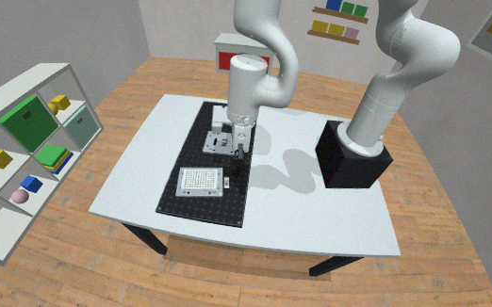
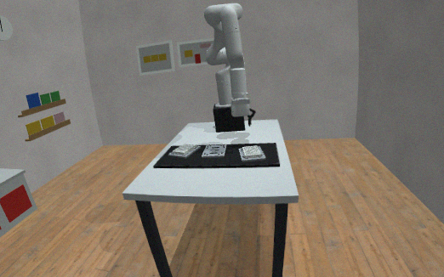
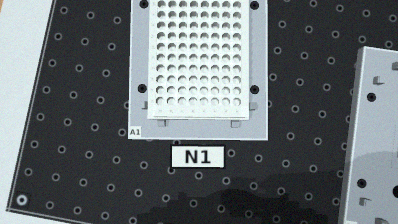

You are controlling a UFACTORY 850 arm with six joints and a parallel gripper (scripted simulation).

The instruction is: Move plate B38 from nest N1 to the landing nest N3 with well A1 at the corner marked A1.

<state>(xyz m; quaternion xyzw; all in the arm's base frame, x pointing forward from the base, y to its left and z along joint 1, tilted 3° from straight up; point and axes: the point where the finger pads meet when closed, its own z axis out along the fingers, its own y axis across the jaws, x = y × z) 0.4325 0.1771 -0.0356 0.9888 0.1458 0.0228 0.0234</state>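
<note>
Now: hand 12 cm short of the nest N1, 7 cm to the right of it and 13 cm above it. The rest, counted from my hand: plate B83: 10 cm ahead, 32 cm to the right, 11 cm below; then grey nest base: 9 cm ahead, 14 cm to the right, 13 cm below.
</note>
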